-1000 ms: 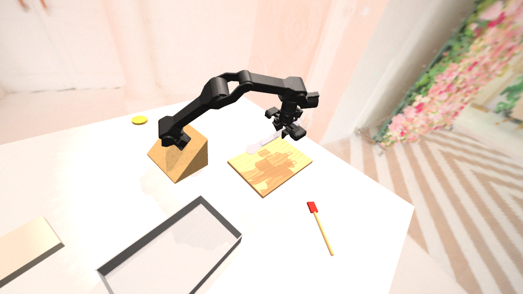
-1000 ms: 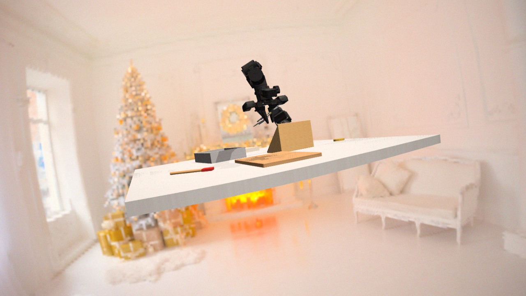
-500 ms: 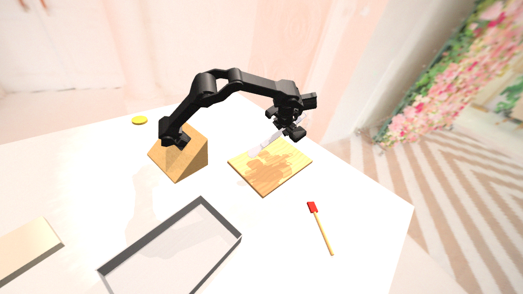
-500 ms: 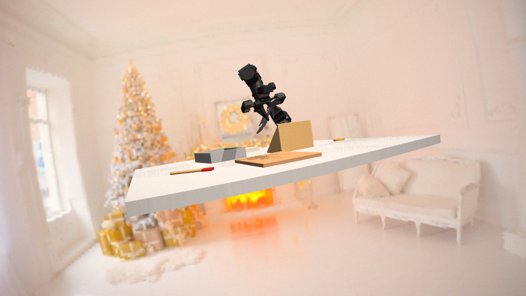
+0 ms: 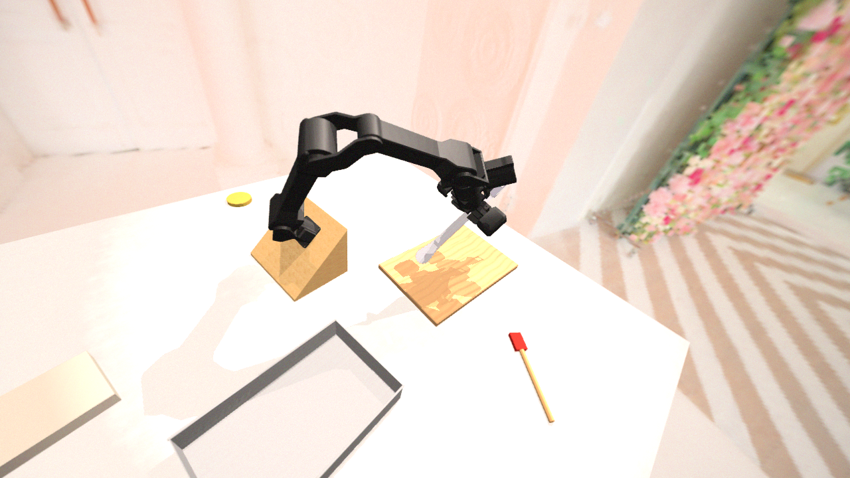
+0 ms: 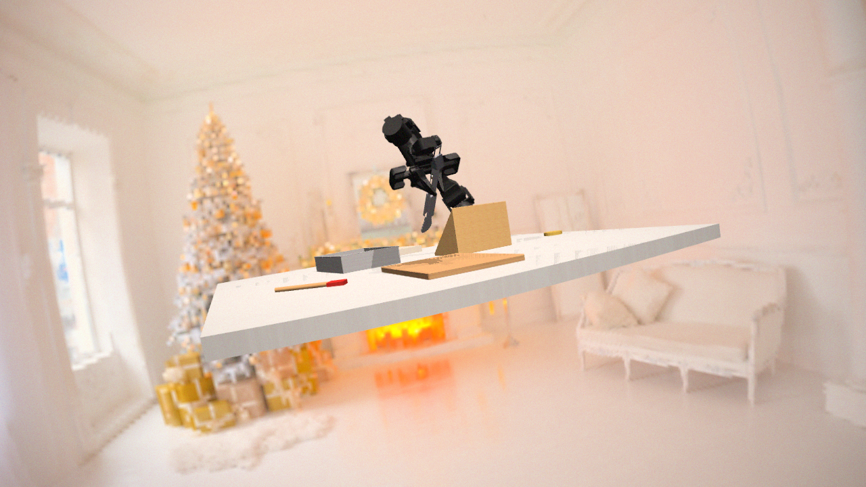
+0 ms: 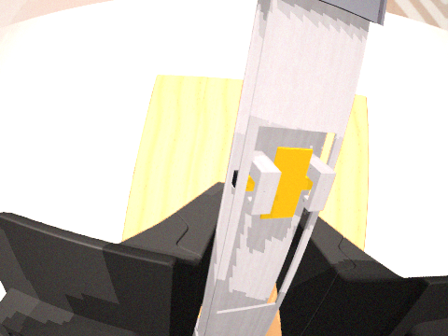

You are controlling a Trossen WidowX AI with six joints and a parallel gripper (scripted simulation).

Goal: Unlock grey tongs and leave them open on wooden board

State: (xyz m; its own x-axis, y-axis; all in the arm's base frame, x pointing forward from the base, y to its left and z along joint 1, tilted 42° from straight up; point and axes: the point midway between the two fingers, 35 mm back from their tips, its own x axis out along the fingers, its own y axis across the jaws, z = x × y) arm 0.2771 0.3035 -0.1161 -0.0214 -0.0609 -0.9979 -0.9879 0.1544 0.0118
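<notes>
Now: gripper tip 4 cm below the yellow lock piece and 1 cm short of it. From my gripper tip the other things lie so: roasting tin 55 cm to the right, 15 cm below, 6 cm ahead; then wooden board 17 cm below, 3 cm to the right, 1 cm behind; then beige slab 85 cm to the right, 22 cm behind, 17 cm below.
</notes>
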